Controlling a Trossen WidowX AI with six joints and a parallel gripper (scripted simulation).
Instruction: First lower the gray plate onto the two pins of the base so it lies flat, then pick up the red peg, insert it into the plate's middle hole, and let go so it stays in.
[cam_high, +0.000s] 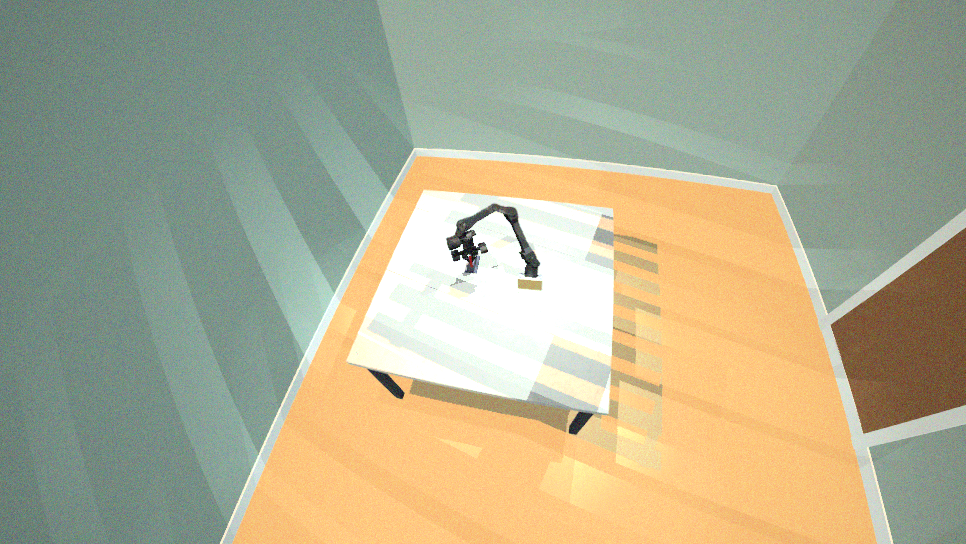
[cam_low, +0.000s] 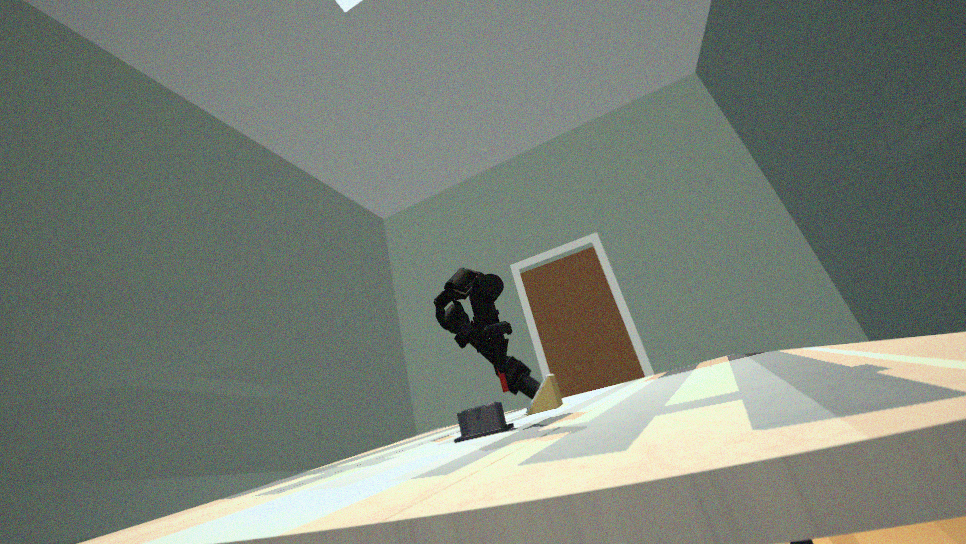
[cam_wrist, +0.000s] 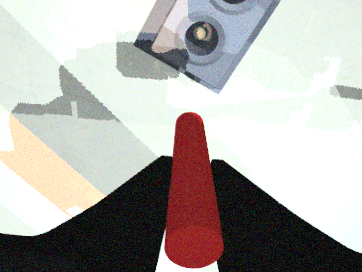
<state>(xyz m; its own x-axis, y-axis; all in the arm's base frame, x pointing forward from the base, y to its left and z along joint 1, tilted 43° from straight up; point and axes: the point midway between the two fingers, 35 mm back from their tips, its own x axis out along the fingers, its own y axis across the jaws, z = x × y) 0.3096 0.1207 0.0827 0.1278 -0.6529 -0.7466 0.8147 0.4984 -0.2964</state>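
Right now my gripper tip is 30 mm short of the gray plate, 60 mm to the left of it and 70 mm above it. Also, from my gripper tip: red peg: right at my gripper tip; dark flat base: 30 mm ahead, 60 mm to the right, 110 mm below.
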